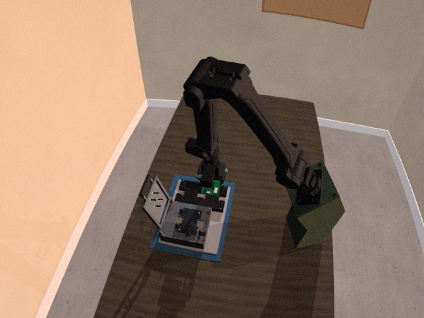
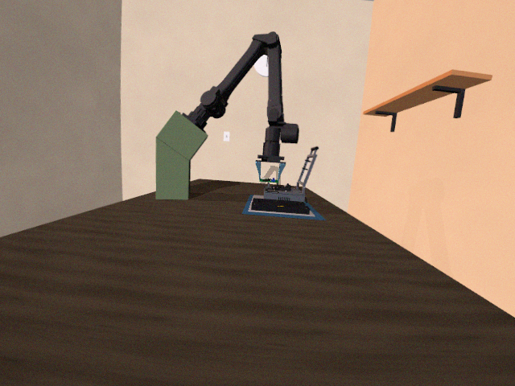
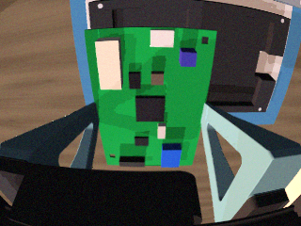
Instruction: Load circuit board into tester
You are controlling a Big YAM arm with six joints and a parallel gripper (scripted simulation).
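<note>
Now: hand right at the green circuit board. From my hand the other things lie so: black latch hook (5 cm behind, 22 cm to the left, 3 cm below); tester lid (15 cm ahead, 20 cm to the left, 6 cm above).
</note>
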